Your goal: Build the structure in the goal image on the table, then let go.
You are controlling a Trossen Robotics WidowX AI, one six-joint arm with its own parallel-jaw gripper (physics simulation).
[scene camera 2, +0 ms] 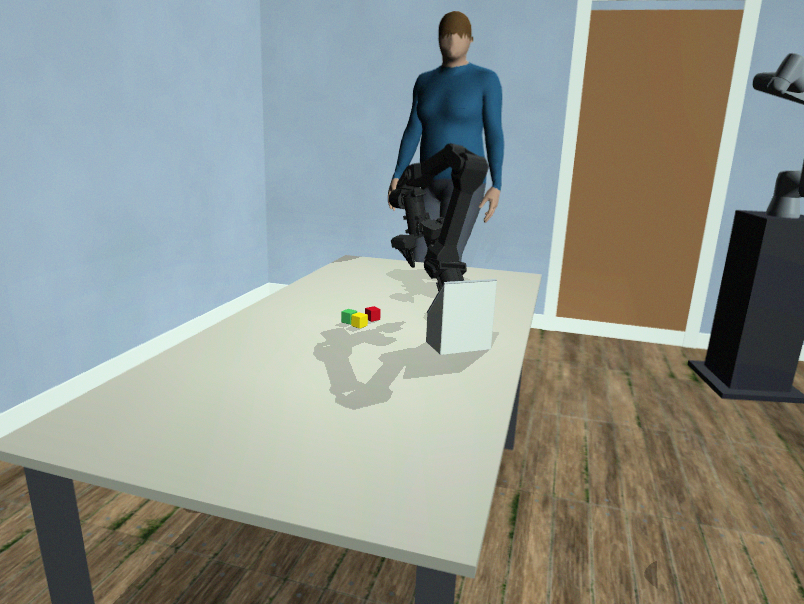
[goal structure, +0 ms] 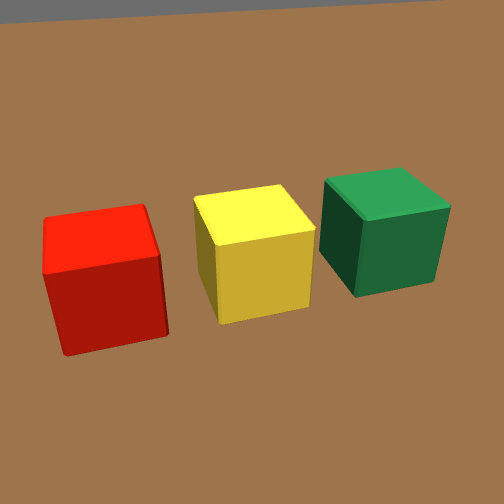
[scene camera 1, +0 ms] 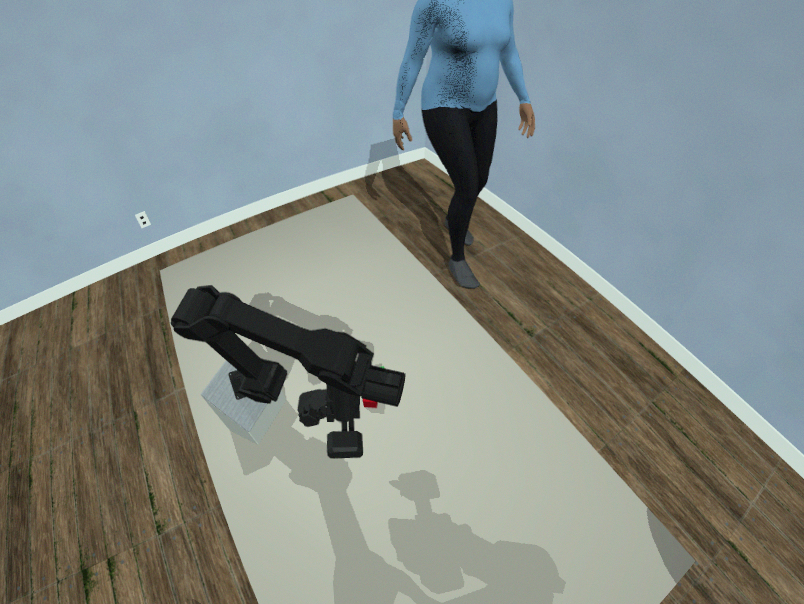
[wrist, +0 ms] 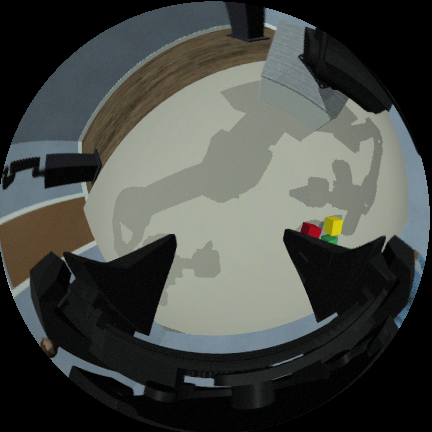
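Where they show: gripper, fingertip midpoint: [scene camera 2: 423,262] [wrist: 231,237]; arm's base at its link origin: [scene camera 2: 455,294] [scene camera 1: 244,382].
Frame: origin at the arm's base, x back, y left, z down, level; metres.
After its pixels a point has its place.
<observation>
A red cube [scene camera 1: 369,403] {x -0.217, y -0.183, z 0.113 m} [scene camera 2: 372,313] {x -0.227, y -0.152, z 0.112 m} [wrist: 311,230] {x -0.216, y -0.171, z 0.104 m}, a yellow cube [scene camera 2: 359,319] {x -0.255, y -0.088, z 0.110 m} [wrist: 333,226] {x -0.248, y -0.118, z 0.104 m} and a green cube [scene camera 1: 382,367] {x -0.307, y -0.130, z 0.104 m} [scene camera 2: 348,316] {x -0.290, y -0.118, z 0.114 m} [wrist: 329,240] {x -0.273, y -0.138, z 0.106 m} sit close together on the table [scene camera 1: 454,416] {x -0.351, y -0.346, z 0.136 m} [scene camera 2: 259,422] {x -0.359, y 0.453, z 0.137 m}. None looks stacked on another. In scene camera 1 the arm hides the yellow cube and most of the green one. In the wrist view the right finger partly covers the red and green cubes. My gripper [scene camera 2: 404,252] [wrist: 231,237] {x -0.094, y -0.268, z -0.016 m} is open and empty, high above the table, with the cubes off beyond its right finger.
A grey box-shaped block [scene camera 1: 233,406] {x 0.052, y -0.032, z 0.008 m} [scene camera 2: 467,318] {x 0.032, y 0.038, z 0.048 m} [wrist: 295,100] {x -0.005, y -0.049, z 0.085 m} stands on the table at the arm's base. A person in light blue [scene camera 1: 471,78] stands beside the table, and a person in dark blue [scene camera 2: 458,110] stands behind it. A dark pedestal [scene camera 2: 757,299] with another arm stands at the right.
</observation>
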